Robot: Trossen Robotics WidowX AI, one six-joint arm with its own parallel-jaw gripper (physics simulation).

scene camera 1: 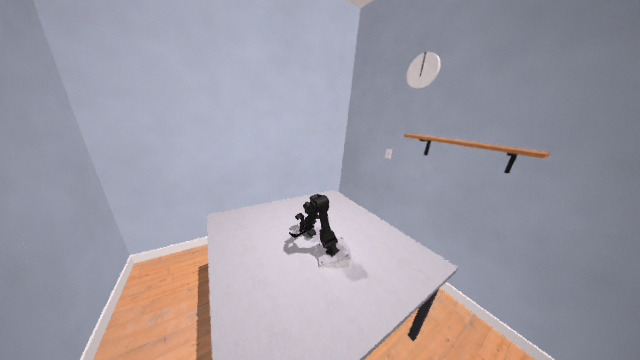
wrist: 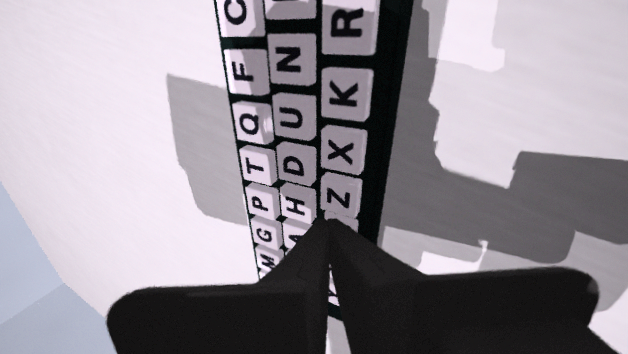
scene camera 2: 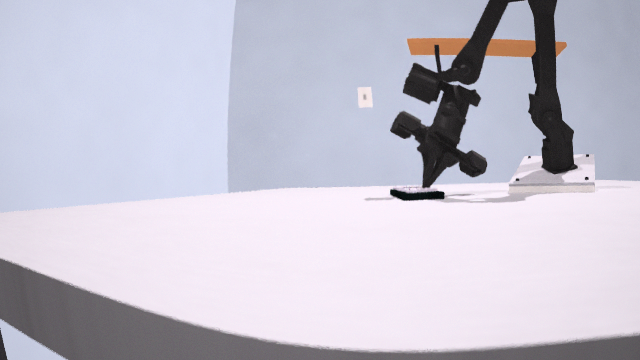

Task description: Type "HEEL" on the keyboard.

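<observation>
The keyboard is a small dark board with pale letter keys, flat on the table. My gripper is shut with nothing between the fingers. Its tips are down at the key tops in scene camera 2. In the wrist view they cover most of the E key, just below the Z key; its letter is hidden. The H key lies up and left of the tips. The L key cannot be made out. Whether a key is pressed down is unclear.
The arm's white base plate stands on the table beside the keyboard. A wooden shelf and a clock are on the wall. The arm casts shadows on the table.
</observation>
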